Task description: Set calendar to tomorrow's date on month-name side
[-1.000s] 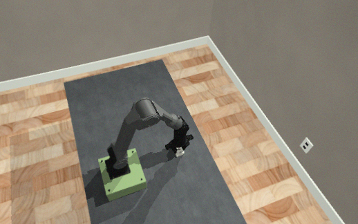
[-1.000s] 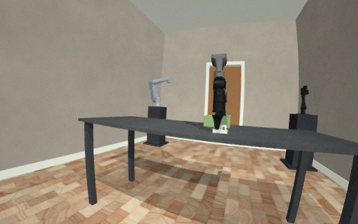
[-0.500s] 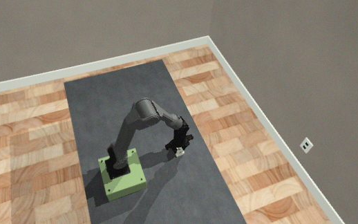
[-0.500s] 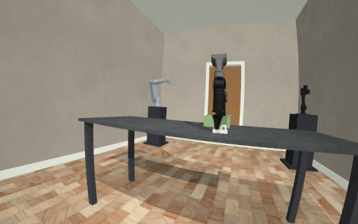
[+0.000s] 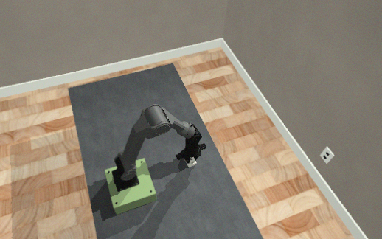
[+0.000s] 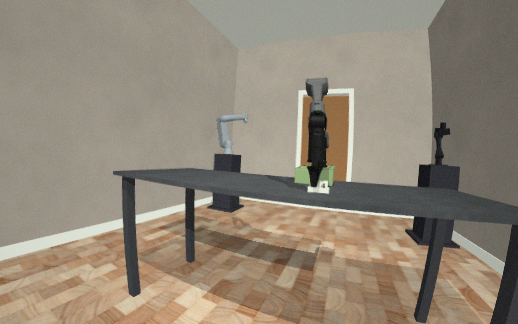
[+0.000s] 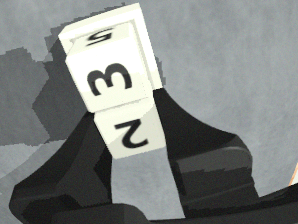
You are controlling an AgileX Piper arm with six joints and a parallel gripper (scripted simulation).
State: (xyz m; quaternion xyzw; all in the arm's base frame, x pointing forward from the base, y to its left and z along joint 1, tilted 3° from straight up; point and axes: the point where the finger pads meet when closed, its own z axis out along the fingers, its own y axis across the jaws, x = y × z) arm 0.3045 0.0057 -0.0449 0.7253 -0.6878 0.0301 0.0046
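My gripper is now right at the white digit cube. Round my hand: calendar tray (20 mm to the left, 20 mm below).
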